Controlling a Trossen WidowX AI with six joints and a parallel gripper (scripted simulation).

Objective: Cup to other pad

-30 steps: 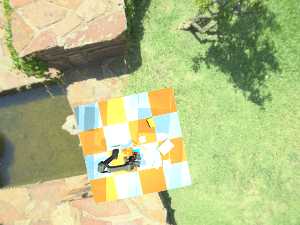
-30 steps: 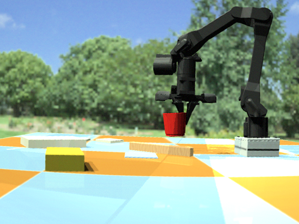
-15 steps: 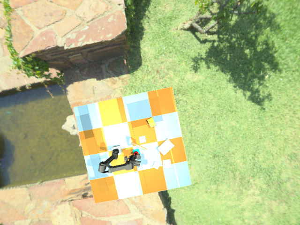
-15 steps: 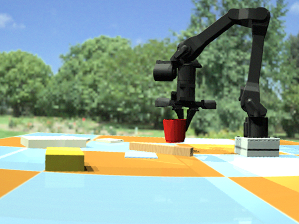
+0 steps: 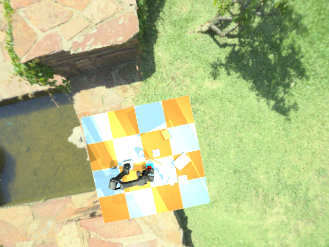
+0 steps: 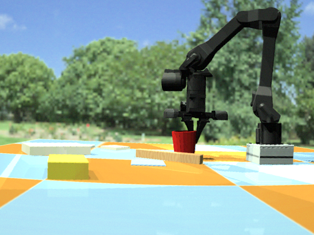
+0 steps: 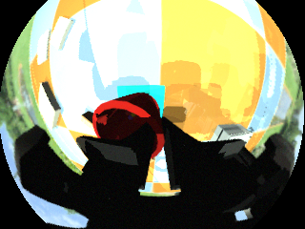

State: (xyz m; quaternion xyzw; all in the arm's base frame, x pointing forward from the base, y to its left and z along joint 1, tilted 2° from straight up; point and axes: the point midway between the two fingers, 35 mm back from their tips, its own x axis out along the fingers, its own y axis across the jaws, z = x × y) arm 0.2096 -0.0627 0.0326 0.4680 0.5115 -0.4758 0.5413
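Now: gripper tip 3 cm short of the red cup. Round my gripper tip: flat white box 41 cm ahead, 5 cm to the left, 3 cm below; then cyan pad 5 cm below, 3 cm ahead; then wooden bar 9 cm to the left, 8 cm ahead, 4 cm below.
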